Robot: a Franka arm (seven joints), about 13 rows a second.
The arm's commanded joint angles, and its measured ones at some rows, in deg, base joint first. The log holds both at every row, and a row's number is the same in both.
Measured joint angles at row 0:
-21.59, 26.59, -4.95, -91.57, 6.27, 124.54, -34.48
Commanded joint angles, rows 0 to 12:
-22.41, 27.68, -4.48, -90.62, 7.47, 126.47, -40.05
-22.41, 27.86, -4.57, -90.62, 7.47, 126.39, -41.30
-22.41, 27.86, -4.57, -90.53, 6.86, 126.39, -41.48
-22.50, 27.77, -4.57, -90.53, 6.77, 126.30, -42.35
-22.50, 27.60, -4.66, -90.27, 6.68, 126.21, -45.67
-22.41, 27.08, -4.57, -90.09, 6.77, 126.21, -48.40
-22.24, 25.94, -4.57, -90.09, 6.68, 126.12, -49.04
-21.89, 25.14, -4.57, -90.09, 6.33, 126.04, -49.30
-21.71, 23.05, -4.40, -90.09, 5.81, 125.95, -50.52
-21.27, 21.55, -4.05, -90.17, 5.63, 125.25, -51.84
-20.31, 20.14, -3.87, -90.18, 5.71, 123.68, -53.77
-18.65, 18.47, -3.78, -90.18, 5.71, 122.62, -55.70
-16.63, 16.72, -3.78, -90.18, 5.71, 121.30, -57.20
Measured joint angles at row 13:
-19.62, 20.59, -3.86, -89.41, 6.09, 123.95, -54.39
